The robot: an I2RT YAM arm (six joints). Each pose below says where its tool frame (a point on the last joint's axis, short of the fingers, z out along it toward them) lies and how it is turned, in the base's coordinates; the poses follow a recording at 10 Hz.
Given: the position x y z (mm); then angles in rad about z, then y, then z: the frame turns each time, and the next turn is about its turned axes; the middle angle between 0 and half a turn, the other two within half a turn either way.
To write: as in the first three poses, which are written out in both.
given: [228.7, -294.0, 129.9, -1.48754, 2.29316, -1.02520]
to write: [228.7, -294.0, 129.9, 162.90, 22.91, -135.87]
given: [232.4, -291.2, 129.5, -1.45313, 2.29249, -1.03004]
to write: [232.4, -291.2, 129.5, 165.10, 22.73, -135.75]
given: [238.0, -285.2, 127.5, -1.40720, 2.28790, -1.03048]
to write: [238.0, -285.2, 127.5, 167.86, 22.81, -135.48]
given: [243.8, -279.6, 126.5, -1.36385, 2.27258, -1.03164]
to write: [243.8, -279.6, 126.5, 170.74, 23.08, -134.57]
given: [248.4, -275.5, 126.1, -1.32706, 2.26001, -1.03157]
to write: [248.4, -275.5, 126.1, 173.13, 23.35, -133.84]
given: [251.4, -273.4, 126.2, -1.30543, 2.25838, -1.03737]
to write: [251.4, -273.4, 126.2, 174.66, 23.14, -133.65]
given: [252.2, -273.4, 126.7, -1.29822, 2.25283, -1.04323]
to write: [252.2, -273.4, 126.7, 175.45, 23.00, -133.22]
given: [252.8, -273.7, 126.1, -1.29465, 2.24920, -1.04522]
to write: [252.8, -273.7, 126.1, 175.82, 22.99, -132.98]
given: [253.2, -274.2, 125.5, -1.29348, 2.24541, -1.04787]
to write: [253.2, -274.2, 125.5, 176.09, 22.96, -132.71]
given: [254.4, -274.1, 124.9, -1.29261, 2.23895, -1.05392]
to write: [254.4, -274.1, 124.9, 176.54, 22.82, -132.23]
